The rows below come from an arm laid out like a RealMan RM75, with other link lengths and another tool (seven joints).
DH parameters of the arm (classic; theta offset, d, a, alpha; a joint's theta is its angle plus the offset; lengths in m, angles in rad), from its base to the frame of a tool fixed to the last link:
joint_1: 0 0.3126 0 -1.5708
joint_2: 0 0 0 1.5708
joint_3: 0 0.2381 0 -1.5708
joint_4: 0 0 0 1.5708
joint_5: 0 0.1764 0 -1.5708
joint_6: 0 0 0 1.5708
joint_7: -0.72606 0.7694 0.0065 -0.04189
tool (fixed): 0 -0.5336 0 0
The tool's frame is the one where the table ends.
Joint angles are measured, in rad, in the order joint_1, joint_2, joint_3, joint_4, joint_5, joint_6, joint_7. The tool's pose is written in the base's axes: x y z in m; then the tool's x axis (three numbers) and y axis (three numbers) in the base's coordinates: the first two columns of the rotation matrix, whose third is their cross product. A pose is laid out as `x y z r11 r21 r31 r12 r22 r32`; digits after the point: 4 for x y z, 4 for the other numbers.
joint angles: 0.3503, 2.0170, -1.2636, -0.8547, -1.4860, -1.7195, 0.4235
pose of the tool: 0.1120 0.2518 0.0222 0.0838 0.9963 -0.0168 0.8148 -0.0782 -0.5745
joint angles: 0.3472, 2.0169, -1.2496, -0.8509, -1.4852, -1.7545, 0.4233
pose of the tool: 0.1109 0.2465 0.0262 0.0754 0.9966 -0.0331 0.8046 -0.0804 -0.5883
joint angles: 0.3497, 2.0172, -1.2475, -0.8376, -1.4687, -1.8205, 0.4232
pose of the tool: 0.1048 0.2340 0.0320 0.0450 0.9957 -0.0806 0.7811 -0.0854 -0.6185
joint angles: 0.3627, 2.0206, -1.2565, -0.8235, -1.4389, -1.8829, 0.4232
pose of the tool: 0.0945 0.2220 0.0382 -0.0005 0.9917 -0.1283 0.7507 -0.0844 -0.6553
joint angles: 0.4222, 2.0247, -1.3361, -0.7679, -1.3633, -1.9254, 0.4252
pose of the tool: 0.0741 0.2093 0.0381 -0.0722 0.9729 -0.2198 0.7117 -0.1041 -0.6948
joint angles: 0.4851, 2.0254, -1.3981, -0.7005, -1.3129, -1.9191, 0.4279
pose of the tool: 0.0622 0.2092 0.0325 -0.0911 0.9563 -0.2778 0.7006 -0.1367 -0.7003
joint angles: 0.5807, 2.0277, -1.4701, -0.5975, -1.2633, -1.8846, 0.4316
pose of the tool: 0.0497 0.2153 0.0194 -0.0861 0.9363 -0.3406 0.7096 -0.1824 -0.6806
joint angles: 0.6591, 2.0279, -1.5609, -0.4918, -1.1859, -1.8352, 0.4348
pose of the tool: 0.0422 0.2231 0.0049 -0.0457 0.9199 -0.3894 0.7203 -0.2397 -0.6510
